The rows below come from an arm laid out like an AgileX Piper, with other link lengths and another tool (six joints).
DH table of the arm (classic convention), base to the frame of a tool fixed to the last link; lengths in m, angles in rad. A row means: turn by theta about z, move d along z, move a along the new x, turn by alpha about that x. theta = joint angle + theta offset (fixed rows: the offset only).
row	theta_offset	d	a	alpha
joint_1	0	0.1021	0	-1.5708
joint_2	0.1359	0	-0.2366	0
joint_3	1.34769	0	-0.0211	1.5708
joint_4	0	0.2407	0	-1.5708
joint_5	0	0	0	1.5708
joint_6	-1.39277	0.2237	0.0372	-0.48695
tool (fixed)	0	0.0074	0	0
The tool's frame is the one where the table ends.
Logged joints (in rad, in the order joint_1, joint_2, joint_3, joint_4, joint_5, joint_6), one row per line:
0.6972, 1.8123, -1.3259, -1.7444, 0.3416, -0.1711
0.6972, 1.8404, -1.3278, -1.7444, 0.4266, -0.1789
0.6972, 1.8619, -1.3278, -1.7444, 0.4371, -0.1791
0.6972, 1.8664, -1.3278, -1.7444, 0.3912, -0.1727
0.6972, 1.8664, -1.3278, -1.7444, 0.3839, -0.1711
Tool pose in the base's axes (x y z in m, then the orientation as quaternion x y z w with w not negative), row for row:
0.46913, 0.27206, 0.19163, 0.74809, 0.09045, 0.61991, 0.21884
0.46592, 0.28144, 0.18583, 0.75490, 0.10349, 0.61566, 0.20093
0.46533, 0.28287, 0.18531, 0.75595, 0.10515, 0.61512, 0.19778
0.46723, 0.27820, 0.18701, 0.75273, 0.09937, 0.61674, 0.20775
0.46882, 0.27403, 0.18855, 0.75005, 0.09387, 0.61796, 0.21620
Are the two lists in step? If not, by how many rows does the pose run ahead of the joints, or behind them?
The pose runs 2 rows ahead of the joints: the pose in row i belongs to the joints in row i + 2.
